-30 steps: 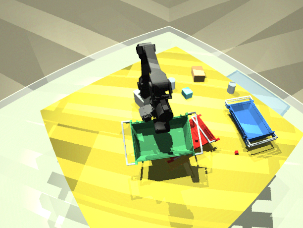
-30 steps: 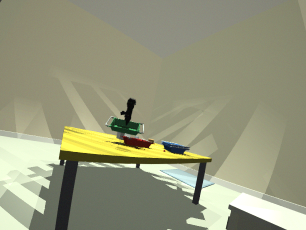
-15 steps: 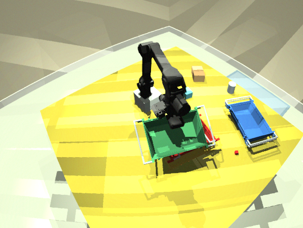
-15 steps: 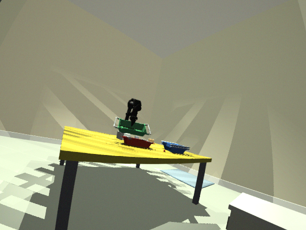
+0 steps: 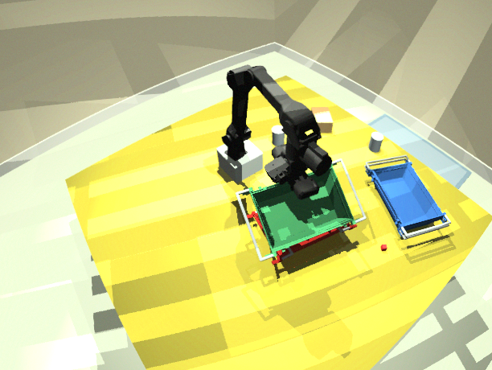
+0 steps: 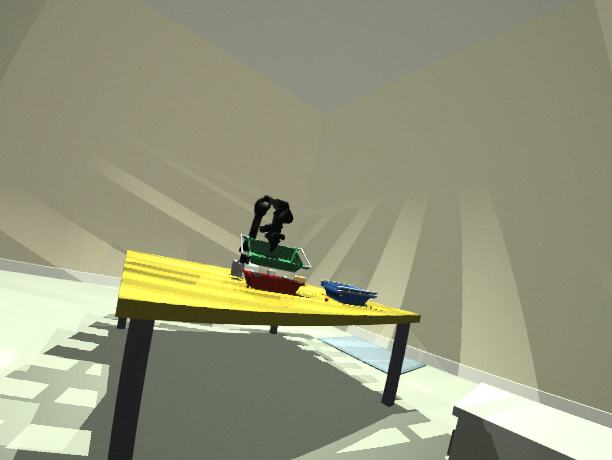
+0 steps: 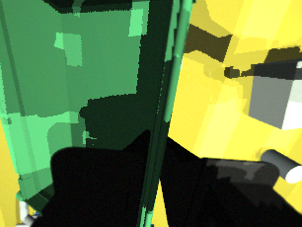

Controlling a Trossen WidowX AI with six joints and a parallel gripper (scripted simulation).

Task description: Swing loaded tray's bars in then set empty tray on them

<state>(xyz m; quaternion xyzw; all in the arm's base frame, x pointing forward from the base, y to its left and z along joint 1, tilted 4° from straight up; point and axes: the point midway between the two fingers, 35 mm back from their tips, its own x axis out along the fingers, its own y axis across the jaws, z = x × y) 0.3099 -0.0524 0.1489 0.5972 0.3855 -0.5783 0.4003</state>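
Now: the green tray 70 mm ahead of my gripper tip and 30 mm to the right of it. Round my gripper tip: brown box 250 mm behind, 510 mm to the left, 150 mm below; then red block 310 mm ahead, 140 mm to the left, 170 mm below; then cyan cube 180 mm behind, 290 mm to the left, 160 mm below.
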